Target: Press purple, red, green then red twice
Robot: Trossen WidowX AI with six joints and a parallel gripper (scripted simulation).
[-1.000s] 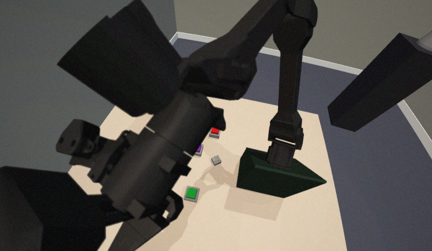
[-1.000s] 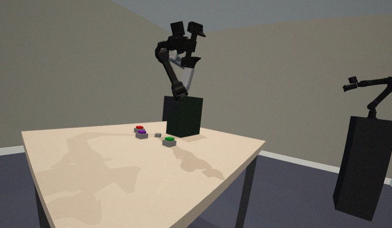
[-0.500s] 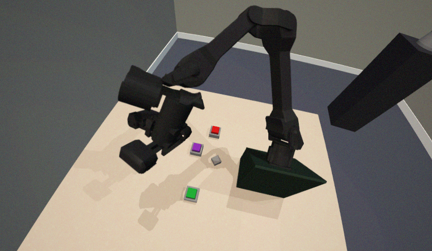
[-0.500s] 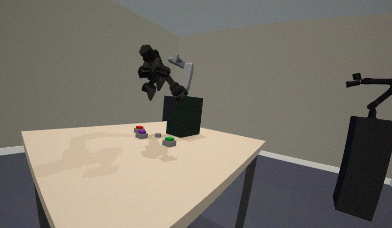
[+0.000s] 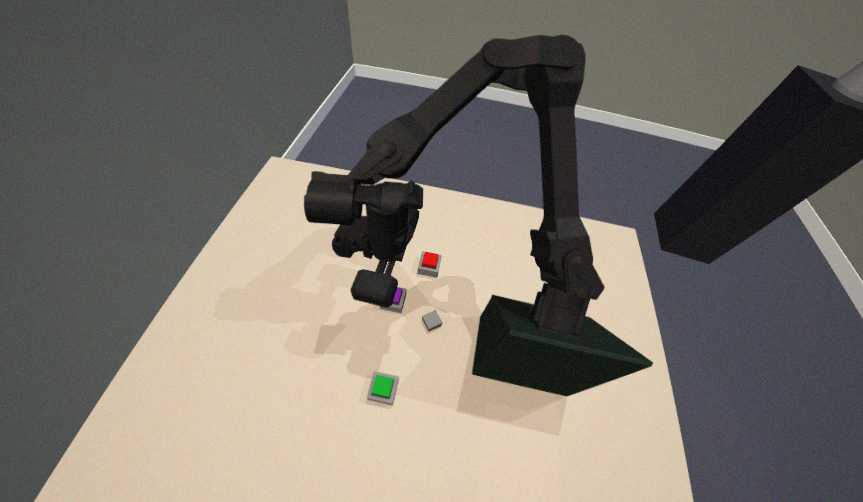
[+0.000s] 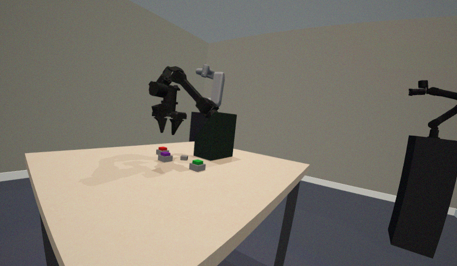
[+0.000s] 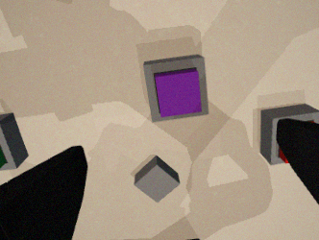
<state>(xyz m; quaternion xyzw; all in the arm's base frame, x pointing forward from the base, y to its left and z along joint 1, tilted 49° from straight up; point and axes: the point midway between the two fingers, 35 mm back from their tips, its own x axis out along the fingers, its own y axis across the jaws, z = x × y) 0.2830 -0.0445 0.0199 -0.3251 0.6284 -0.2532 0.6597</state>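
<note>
Now: the purple button 90 mm below my gripper tip and 10 mm to the right of it. Round my gripper tip: red button (120 mm to the right, 90 mm below, 50 mm behind); green button (170 mm to the left, 90 mm below, 50 mm behind); small grey block (120 mm below, 100 mm behind, 10 mm to the left).
</note>
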